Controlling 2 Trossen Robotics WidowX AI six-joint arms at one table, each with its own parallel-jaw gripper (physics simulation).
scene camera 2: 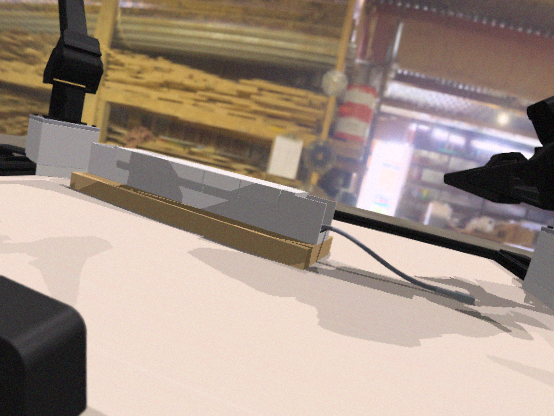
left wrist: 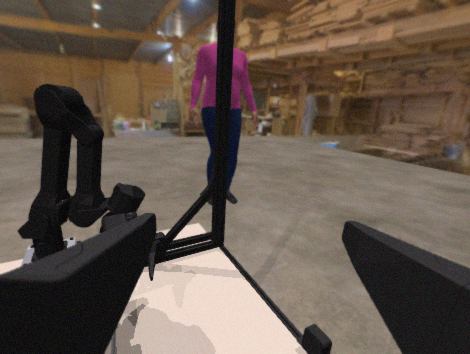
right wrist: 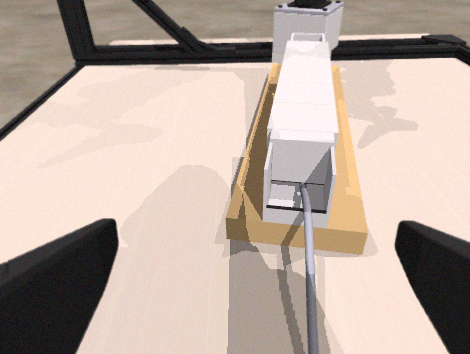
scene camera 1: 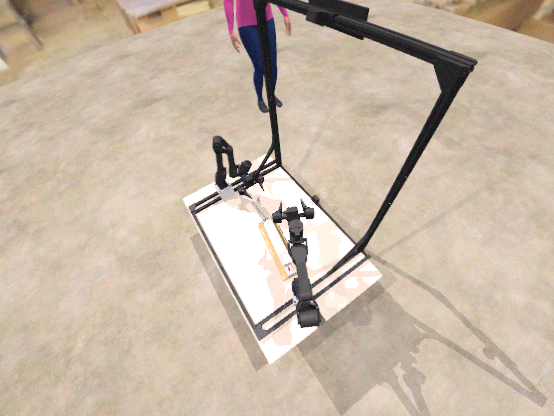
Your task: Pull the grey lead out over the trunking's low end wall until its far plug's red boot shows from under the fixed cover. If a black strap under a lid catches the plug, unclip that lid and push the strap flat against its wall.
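Frame: origin at the left arm's base, x ahead, y left, z up, level; centimetres.
Seen in the pictures: left gripper, between the fingertips: (left wrist: 251, 225) (scene camera 1: 290, 200); right gripper, between the fingertips: (scene camera 2: 454, 178) (right wrist: 257, 232) (scene camera 1: 258, 195); left arm's base, origin of its link: (scene camera 2: 64, 121) (right wrist: 309, 4); right arm's base, origin of its link: (left wrist: 50, 251) (scene camera 1: 222, 185).
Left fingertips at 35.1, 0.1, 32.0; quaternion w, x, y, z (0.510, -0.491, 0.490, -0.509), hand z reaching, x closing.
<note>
Offsets run from my left fingertips to a thing's top centre, as dx, dy, dz. "spot": to the spot under its first point.
The white trunking @[-5.1, +10.0, -34.0] (scene camera 1: 276, 241) (scene camera 2: 260, 212) (right wrist: 306, 117) lies in a wooden tray (scene camera 1: 271, 250) (scene camera 2: 175, 215) (right wrist: 295, 241), its lids flat in a row. The grey lead @[spot: +20.5, +19.6, -39.6] (scene camera 2: 380, 260) (right wrist: 310, 265) comes out over the low end wall and slopes down to the table, its loose end lying there in scene camera 2. No black strap or plug boot can be made out under the lids. My right gripper (scene camera 1: 254, 192) (right wrist: 257, 232) is open beyond the low end, above the lead. My left gripper (scene camera 1: 291, 203) (left wrist: 251, 225) is open and empty, raised beside the trunking.
A small red patch @[spot: -20.6, +4.9, -38.4] (scene camera 1: 289, 269) shows at the trunking's other end. A black frame post (scene camera 1: 272, 100) (left wrist: 223, 125) rises at the table's edge, and a person in a pink top (scene camera 1: 248, 14) (left wrist: 212, 75) stands beyond it. The left arm's base (scene camera 2: 62, 145) (right wrist: 305, 30) stands behind the trunking's far end.
</note>
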